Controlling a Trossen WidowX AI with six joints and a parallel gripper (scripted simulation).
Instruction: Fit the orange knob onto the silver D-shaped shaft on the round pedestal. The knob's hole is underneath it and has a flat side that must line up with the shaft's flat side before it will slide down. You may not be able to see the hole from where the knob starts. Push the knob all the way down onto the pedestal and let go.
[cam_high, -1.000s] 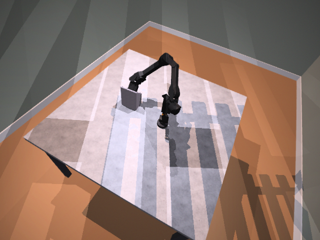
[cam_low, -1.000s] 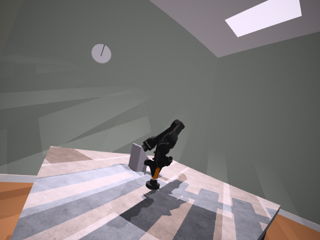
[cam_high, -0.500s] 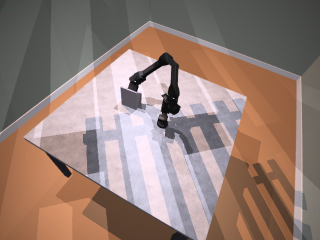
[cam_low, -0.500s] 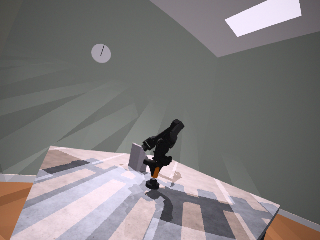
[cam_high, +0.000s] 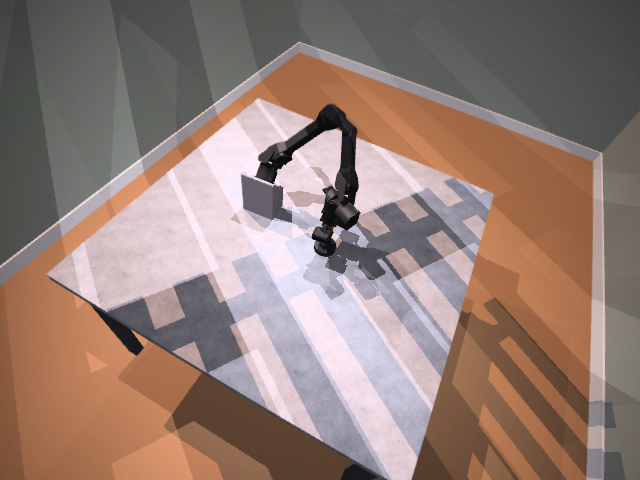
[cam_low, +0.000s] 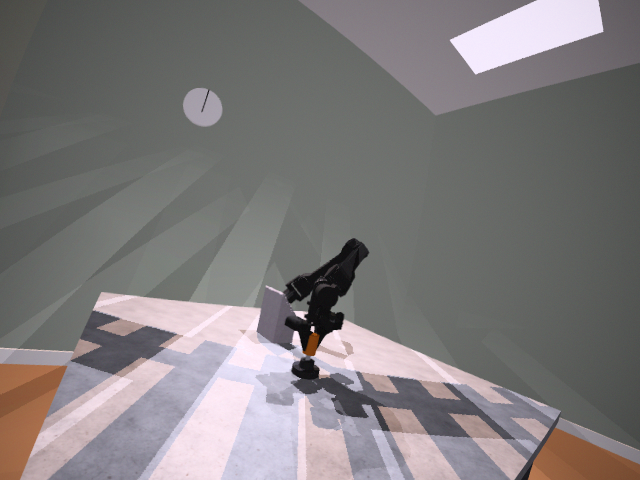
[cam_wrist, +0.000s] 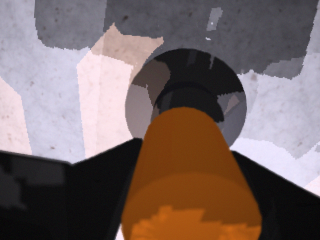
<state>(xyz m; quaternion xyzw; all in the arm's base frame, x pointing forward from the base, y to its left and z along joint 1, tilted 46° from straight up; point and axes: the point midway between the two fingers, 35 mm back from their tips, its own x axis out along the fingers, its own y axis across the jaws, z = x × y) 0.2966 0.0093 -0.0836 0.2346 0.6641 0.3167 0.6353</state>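
Now: the round pedestal 4 cm below my gripper tip. From my gripper tip the other things lie so: orange knob (3 cm above).
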